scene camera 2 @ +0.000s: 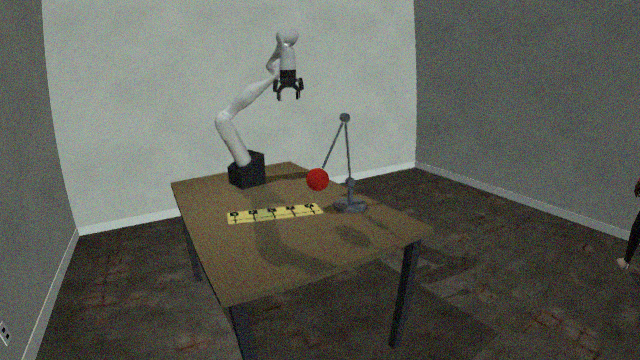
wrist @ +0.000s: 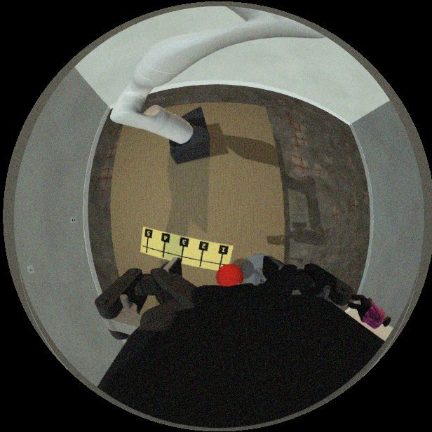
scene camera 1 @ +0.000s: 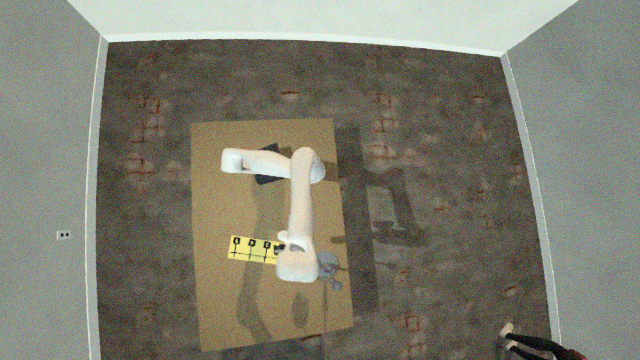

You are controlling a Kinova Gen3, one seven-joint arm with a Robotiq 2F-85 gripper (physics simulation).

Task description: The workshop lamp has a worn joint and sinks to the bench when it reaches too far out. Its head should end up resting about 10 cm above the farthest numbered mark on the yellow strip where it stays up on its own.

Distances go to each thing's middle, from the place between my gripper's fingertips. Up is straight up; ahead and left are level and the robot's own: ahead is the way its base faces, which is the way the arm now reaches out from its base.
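My gripper is now far above the yellow strip (scene camera 2: 306, 209), a good way to the left of it and slightly short of it.
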